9 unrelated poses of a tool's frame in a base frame.
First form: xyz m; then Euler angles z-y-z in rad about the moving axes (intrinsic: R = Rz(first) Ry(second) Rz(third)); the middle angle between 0 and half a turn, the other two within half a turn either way.
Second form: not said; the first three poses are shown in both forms.
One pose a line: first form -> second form
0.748, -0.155, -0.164, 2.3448, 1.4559, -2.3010 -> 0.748, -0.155, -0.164, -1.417, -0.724, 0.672
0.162, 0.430, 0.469, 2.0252, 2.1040, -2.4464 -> 0.162, 0.430, 0.469, -2.315, -0.723, 1.002
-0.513, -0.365, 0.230, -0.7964, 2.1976, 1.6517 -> -0.513, -0.365, 0.230, 2.199, -0.065, 0.727
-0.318, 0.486, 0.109, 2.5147, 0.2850, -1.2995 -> -0.318, 0.486, 0.109, -0.275, 0.075, 1.205
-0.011, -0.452, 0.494, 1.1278, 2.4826, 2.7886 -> -0.011, -0.452, 0.494, 2.880, -0.612, 1.564
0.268, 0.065, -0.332, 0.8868, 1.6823, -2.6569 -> 0.268, 0.065, -0.332, -1.807, -1.074, -0.476
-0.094, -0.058, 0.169, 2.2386, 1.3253, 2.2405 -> -0.094, -0.058, 0.169, 1.261, -0.646, -2.284
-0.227, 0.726, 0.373, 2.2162, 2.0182, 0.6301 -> -0.227, 0.726, 0.373, 2.254, 0.816, -1.961
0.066, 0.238, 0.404, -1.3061, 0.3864, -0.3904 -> 0.066, 0.238, 0.404, -0.154, 0.356, -1.724
